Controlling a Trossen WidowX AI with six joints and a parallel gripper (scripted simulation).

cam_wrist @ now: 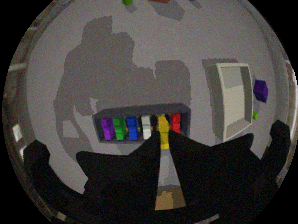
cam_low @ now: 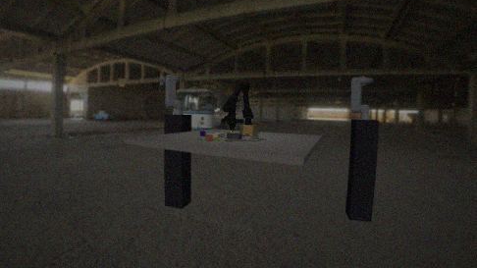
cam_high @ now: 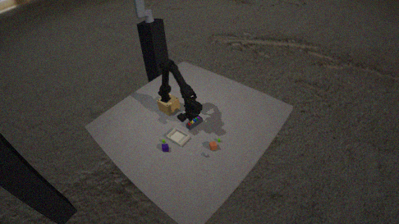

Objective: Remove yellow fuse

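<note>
Right now my gripper tip is 20 mm past the tray, 150 mm to the left of it and 50 mm above it. Round my gripper tip: orange cube 240 mm ahead, 100 mm to the right, 40 mm below; then yellow fuse 10 mm below; then purple cube 40 mm behind, 280 mm to the right, 40 mm below.
</note>
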